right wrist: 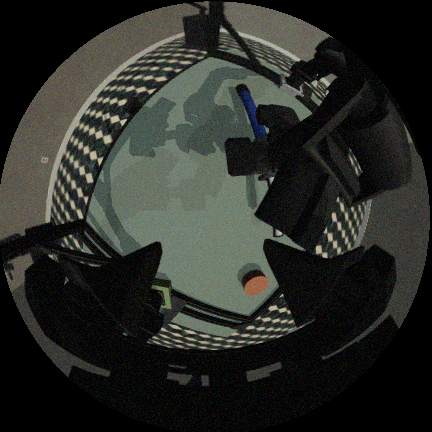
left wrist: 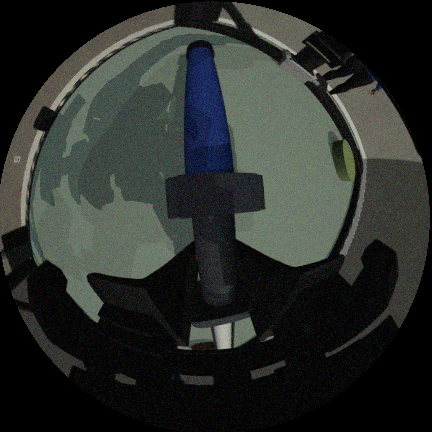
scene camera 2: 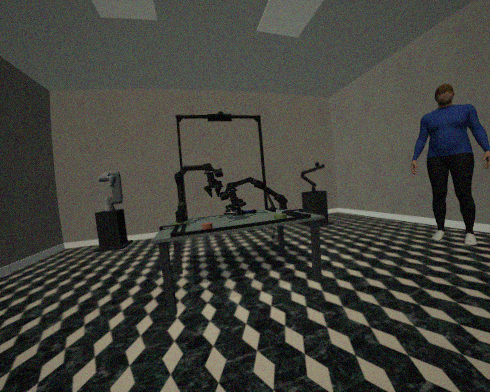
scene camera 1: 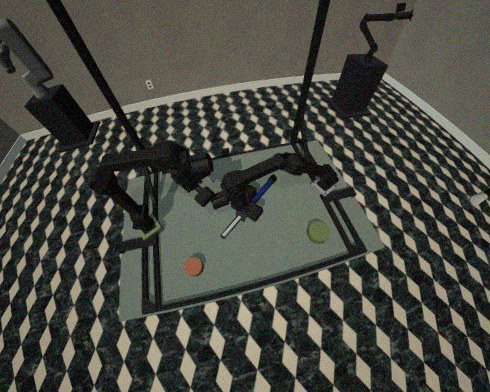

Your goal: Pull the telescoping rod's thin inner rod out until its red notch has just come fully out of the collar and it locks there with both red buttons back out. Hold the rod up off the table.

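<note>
The rod's blue outer tube (scene camera 1: 264, 190) (left wrist: 207, 110) (right wrist: 252, 112) points up and right in scene camera 1. Its thin white inner rod (scene camera 1: 231, 227) (left wrist: 223, 335) sticks out at the other end, toward lower left. A wide dark block (left wrist: 215, 195) sits around the rod below the blue part. My left gripper (left wrist: 213, 244) is shut on the rod's dark grey section and holds it off the table, its shadow apart from it. A small red spot (left wrist: 196, 257) shows beside that section; the notch cannot be made out. My right gripper (scene camera 2: 213, 192) (right wrist: 212, 246) is open and empty, above the table, left of the rod.
An orange disc (scene camera 1: 193, 266) (right wrist: 256, 285) and a green disc (scene camera 1: 318, 231) (left wrist: 345, 160) lie on the table (scene camera 1: 240, 270). Dark rails run along the table's edges, and frame posts rise behind. My left arm's wrist is close to my right gripper.
</note>
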